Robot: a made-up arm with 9 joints. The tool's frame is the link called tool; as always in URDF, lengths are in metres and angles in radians. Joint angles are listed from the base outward.
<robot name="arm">
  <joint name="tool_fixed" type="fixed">
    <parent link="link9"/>
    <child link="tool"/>
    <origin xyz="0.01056 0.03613 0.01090" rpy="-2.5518 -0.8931 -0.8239"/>
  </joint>
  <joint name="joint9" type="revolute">
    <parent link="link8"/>
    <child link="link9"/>
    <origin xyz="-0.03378 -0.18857 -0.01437" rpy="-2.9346 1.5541 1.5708"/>
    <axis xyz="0 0 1"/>
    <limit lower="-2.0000" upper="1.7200"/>
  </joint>
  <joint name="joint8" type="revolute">
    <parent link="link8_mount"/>
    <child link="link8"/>
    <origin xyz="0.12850 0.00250 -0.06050" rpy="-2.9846 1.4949 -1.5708"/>
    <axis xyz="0 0 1"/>
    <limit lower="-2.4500" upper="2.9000"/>
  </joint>
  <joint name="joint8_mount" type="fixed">
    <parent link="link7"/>
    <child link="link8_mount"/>
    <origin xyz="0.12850 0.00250 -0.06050" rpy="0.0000 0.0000 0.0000"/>
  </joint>
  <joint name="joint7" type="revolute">
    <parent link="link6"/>
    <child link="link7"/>
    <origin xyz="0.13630 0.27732 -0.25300" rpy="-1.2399 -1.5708 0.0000"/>
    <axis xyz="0 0 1"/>
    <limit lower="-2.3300" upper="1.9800"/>
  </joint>
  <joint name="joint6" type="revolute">
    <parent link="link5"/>
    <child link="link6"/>
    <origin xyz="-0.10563 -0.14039 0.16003" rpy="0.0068 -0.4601 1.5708"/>
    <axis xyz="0 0 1"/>
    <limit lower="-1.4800" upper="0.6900"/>
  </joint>
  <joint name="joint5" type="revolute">
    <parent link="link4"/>
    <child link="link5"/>
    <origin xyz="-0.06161 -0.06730 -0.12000" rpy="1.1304 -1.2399 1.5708"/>
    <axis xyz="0 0 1"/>
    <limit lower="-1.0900" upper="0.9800"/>
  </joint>
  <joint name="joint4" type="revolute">
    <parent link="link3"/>
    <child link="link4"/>
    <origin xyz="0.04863 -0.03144 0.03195" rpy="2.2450 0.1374 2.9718"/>
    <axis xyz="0 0 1"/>
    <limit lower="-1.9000" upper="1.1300"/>
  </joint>
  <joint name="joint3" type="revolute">
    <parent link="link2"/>
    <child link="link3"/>
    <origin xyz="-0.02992 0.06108 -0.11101" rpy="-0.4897 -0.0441 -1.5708"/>
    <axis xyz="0 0 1"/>
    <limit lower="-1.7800" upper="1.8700"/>
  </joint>
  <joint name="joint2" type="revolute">
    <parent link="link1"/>
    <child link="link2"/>
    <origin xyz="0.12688 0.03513 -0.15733" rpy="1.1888 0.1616 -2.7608"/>
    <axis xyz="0 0 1"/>
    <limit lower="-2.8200" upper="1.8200"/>
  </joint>
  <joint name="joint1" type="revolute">
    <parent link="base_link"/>
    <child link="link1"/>
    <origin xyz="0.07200 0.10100 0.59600" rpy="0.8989 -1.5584 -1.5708"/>
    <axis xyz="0 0 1"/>
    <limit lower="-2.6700" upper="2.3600"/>
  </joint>
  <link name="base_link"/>
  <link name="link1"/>
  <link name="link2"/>
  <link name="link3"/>
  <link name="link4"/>
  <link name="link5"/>
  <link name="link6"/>
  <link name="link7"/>
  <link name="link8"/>
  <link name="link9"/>
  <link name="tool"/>
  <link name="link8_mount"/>
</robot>
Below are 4 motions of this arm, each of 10 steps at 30 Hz.
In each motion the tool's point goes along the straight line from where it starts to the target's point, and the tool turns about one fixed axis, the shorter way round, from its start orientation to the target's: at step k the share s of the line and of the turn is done. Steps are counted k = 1, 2, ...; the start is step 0. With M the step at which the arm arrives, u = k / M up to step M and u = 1 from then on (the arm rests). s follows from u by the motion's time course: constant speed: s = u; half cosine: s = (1 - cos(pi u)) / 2; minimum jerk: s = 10 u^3 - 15 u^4 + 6 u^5.
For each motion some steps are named. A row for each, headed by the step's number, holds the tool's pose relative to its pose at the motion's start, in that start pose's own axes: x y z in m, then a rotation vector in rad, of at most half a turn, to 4 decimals.
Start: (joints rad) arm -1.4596 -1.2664 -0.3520 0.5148 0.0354 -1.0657 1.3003 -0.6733 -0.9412
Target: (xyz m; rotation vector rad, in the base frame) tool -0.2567 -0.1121 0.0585 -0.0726 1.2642 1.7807
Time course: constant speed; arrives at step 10
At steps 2, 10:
2: 0.0038 0.0472 -0.0067 0.0786 -0.0024 0.0415
10: 0.0192 0.2361 -0.0333 0.3931 -0.0121 0.2074

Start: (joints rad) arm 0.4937 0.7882 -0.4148 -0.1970 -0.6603 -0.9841 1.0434 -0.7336 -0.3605
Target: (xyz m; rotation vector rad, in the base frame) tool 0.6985 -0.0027 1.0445 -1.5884 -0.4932 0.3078
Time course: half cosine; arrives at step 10
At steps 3, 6, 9, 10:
3: 0.0259 0.0440 0.0295 0.0711 -0.0728 0.0766
6: 0.0822 0.1398 0.0935 0.2258 -0.2311 0.2432
9: 0.1225 0.2083 0.1394 0.3365 -0.3445 0.3625
10: 0.1256 0.2135 0.1429 0.3450 -0.3531 0.3716

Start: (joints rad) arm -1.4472 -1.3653 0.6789 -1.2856 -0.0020 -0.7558 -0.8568 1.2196 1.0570
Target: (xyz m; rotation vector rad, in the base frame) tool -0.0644 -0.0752 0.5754 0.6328 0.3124 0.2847
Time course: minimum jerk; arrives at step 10
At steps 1, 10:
1: -0.0005 -0.0009 0.0000 -0.0028 -0.0033 -0.0022
10: -0.0531 -0.1045 -0.0027 -0.3265 -0.3862 -0.2616

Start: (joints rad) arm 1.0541 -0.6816 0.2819 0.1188 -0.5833 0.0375 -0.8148 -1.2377 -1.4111
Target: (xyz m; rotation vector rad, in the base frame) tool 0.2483 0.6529 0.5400 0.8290 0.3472 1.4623
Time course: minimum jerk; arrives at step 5
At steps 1, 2, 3, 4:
1: 0.0013 -0.0020 0.0044 -0.0016 -0.0077 -0.0069
2: 0.0074 -0.0109 0.0244 -0.0086 -0.0422 -0.0377
3: 0.0158 -0.0234 0.0524 -0.0185 -0.0906 -0.0810
4: 0.0218 -0.0322 0.0723 -0.0256 -0.1251 -0.1118

